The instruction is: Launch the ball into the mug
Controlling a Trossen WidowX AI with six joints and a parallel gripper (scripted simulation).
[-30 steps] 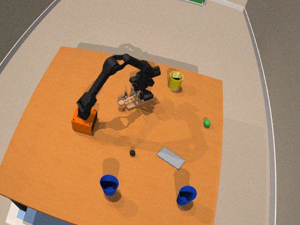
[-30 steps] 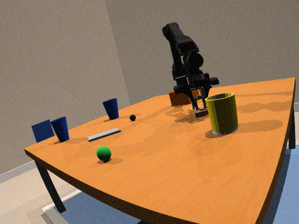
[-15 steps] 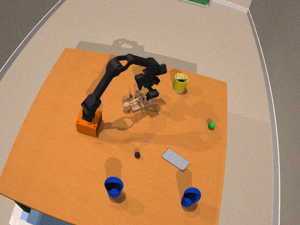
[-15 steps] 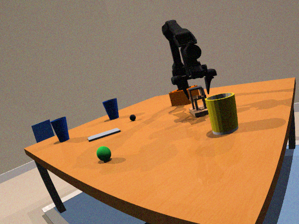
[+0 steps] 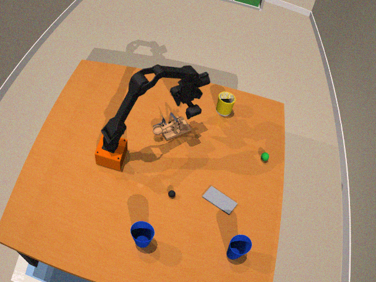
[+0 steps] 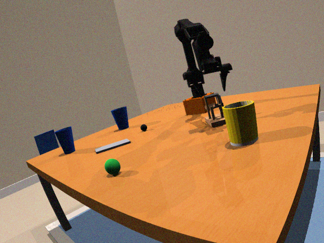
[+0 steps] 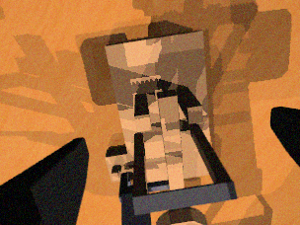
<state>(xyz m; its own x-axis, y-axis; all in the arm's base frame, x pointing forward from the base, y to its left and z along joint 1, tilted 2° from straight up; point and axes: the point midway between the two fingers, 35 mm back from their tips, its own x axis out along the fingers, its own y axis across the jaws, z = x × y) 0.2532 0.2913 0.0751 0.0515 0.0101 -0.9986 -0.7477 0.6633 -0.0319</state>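
Right now the small black ball is 80 mm ahead of my gripper tip, 380 mm to the right of it and 100 mm below it. Round my gripper tip: wooden catapult 60 mm behind, 50 mm to the right, 60 mm below; flat grey slab 290 mm ahead, 330 mm to the right, 110 mm below; yellow mug 180 mm ahead, 210 mm to the left, 80 mm below.
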